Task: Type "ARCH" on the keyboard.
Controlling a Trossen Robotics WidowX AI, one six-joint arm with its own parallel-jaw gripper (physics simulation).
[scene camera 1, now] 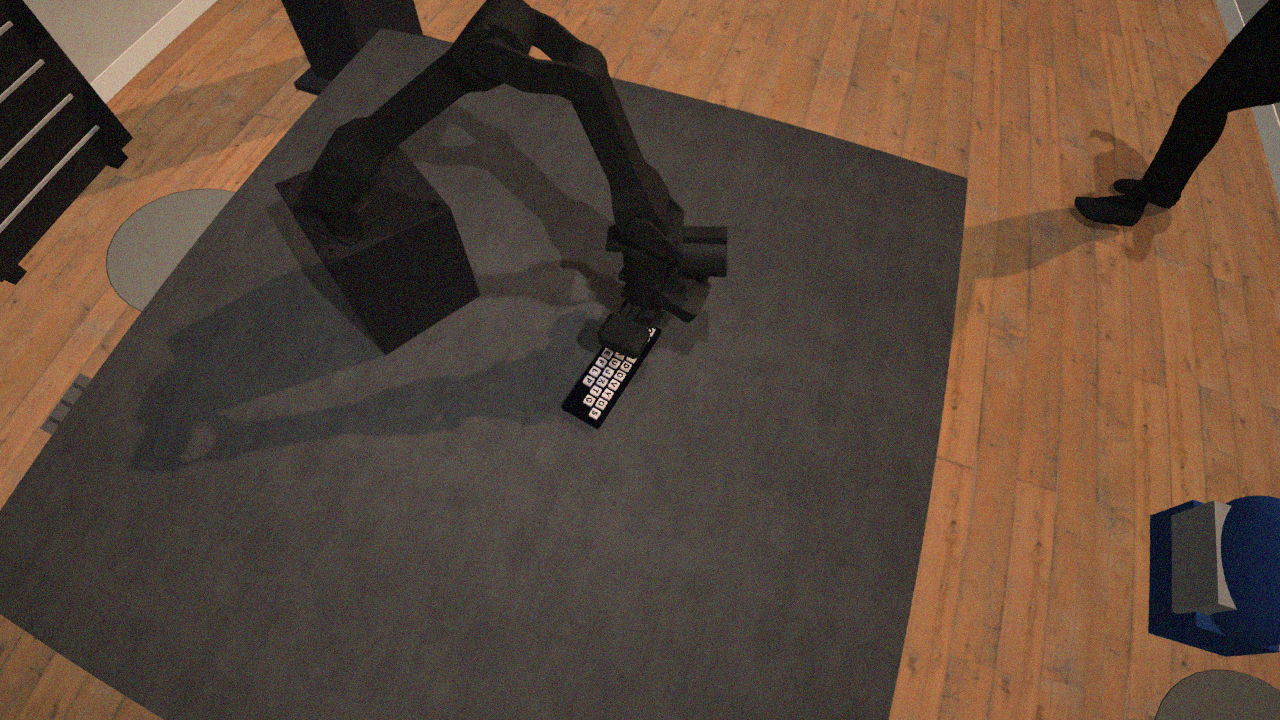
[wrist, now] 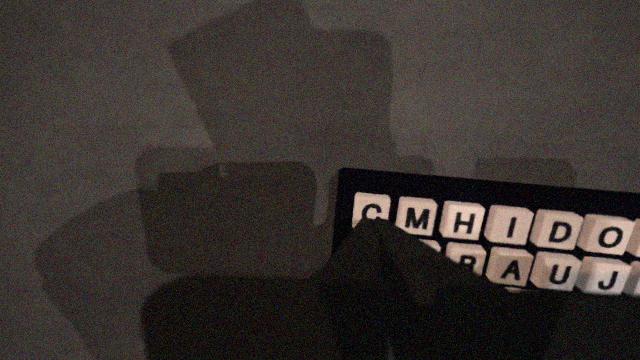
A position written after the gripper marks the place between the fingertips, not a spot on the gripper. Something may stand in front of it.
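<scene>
The gripper (scene camera 1: 649, 325) is visible, and the wrist view likewise shows the gripper (wrist: 371, 230). A black keyboard (wrist: 577, 236) is present.
</scene>
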